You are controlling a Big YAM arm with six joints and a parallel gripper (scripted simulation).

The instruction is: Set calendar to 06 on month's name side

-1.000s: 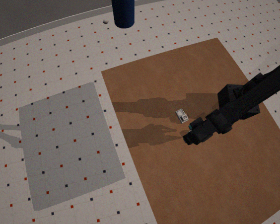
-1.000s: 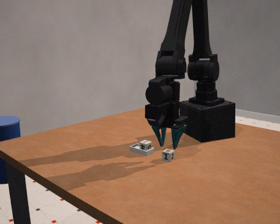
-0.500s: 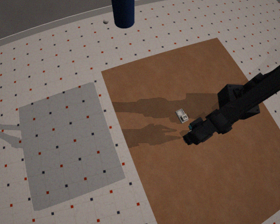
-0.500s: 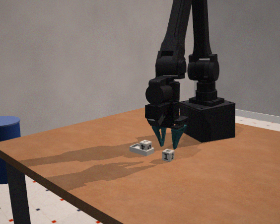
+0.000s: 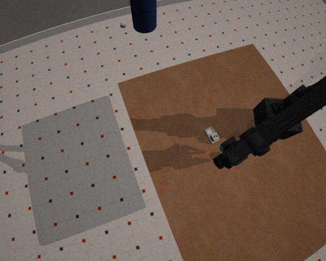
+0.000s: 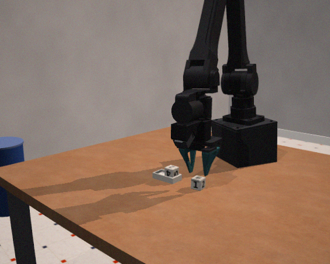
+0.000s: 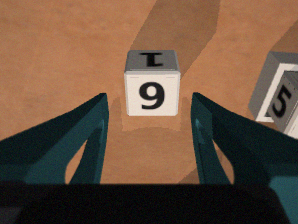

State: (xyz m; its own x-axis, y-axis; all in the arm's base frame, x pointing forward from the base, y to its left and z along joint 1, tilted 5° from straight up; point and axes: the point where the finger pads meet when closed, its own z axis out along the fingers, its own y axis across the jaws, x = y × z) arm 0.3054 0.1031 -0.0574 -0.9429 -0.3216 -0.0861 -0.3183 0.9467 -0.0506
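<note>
My gripper is now 4 cm above the white digit cube. Also, from my hand: white tray: 2 cm ahead, 11 cm to the right, 4 cm below.
</note>
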